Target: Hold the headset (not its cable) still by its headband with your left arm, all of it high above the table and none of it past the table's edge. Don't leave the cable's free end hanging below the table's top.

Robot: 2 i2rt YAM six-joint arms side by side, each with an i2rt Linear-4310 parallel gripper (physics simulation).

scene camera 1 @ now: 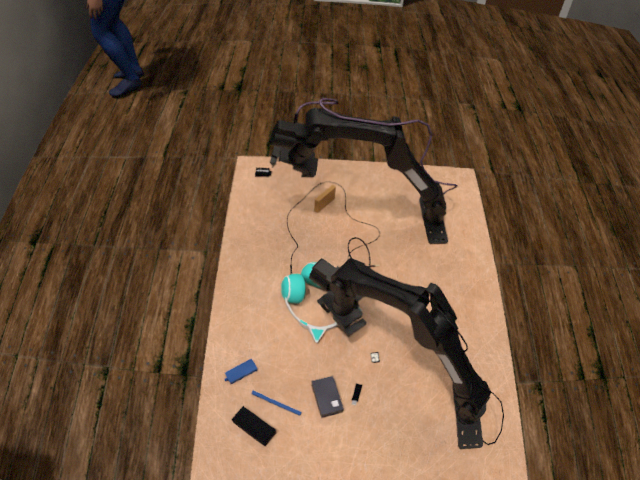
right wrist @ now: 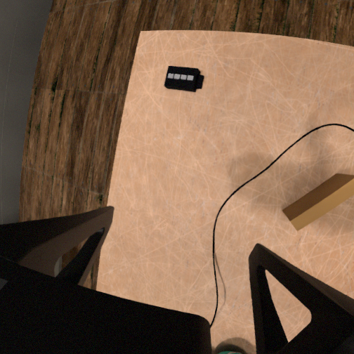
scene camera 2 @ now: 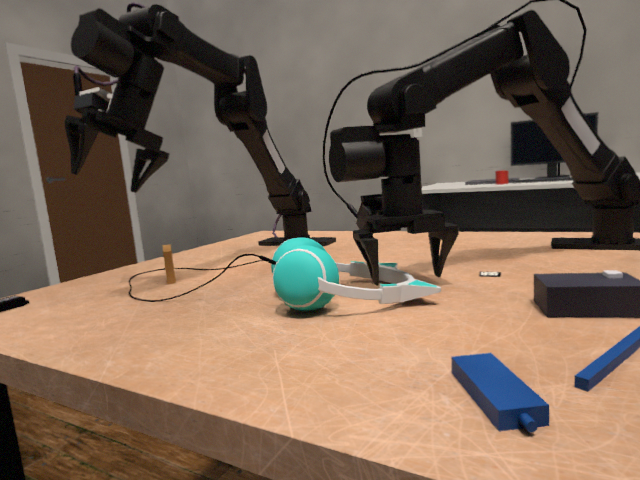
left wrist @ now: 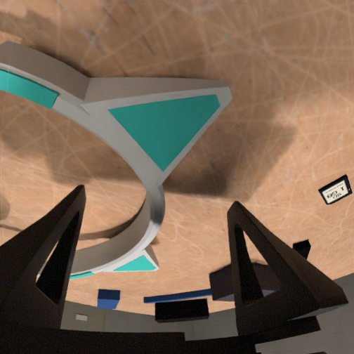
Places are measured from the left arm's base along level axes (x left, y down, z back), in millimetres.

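Where they show: left gripper, fingertip midpoint: (scene camera 1: 339,323) (scene camera 2: 407,280); right gripper, fingertip midpoint: (scene camera 1: 287,170) (scene camera 2: 105,183); left arm's base, link origin: (scene camera 1: 467,414) (scene camera 2: 612,246); right arm's base, link origin: (scene camera 1: 432,220).
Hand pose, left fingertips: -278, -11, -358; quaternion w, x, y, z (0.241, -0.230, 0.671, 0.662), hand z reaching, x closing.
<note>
Things, the pixels of their top centre, and the offset from my left fingertips, as dx, dy, dz. "spot": a spot on its surface instead.
- teal-and-white headset, top centre: (scene camera 2: 315,245) (scene camera 1: 295,286) -77, -76, -128
- thin black cable, surface spot: (scene camera 2: 170,298) spot: -326, +6, -160
- wooden block, top centre: (scene camera 2: 166,248) (scene camera 1: 325,192) -454, -49, -45
- black USB stick, top centre: (scene camera 2: 5,299) (scene camera 1: 263,170) -589, -4, -265
- small card, top centre: (scene camera 2: 490,273) (scene camera 1: 375,357) +101, +9, +102
- dark box, top centre: (scene camera 2: 587,275) (scene camera 1: 327,394) +227, -30, -34
- blue stick, top centre: (scene camera 2: 497,380) (scene camera 1: 239,371) +161, -4, -276
- blue bar, top centre: (scene camera 2: 617,349) (scene camera 1: 276,402) +245, +1, -170
- black slab, top centre: (scene camera 1: 253,424) +317, -24, -225
The teal-and-white headset (scene camera 1: 293,288) (scene camera 2: 303,279) (left wrist: 165,127) lies on the table, earcups toward the left of the picture in both scene views. My left gripper (scene camera 1: 338,316) (scene camera 2: 407,277) (left wrist: 162,199) is open, pointing down low over the headband, one finger inside its curve and one outside; the band is not gripped. The thin black cable (scene camera 1: 287,222) (scene camera 2: 170,299) (right wrist: 215,250) lies in a wide loop on the table; it has a small loop near my left arm, where its free end is hard to make out. My right gripper (scene camera 1: 292,164) (scene camera 2: 105,180) (right wrist: 184,233) is open and empty, high above the table's far-left corner.
A wooden block (scene camera 1: 325,199) (scene camera 2: 169,266) (right wrist: 322,202) stands inside the cable's loop. A black USB stick (scene camera 1: 262,172) (right wrist: 182,79) lies near the corner. A small card (scene camera 1: 374,357), dark box (scene camera 1: 326,396), blue stick (scene camera 1: 240,370), blue bar (scene camera 1: 276,403) and black slab (scene camera 1: 253,425) lie nearer the camera.
</note>
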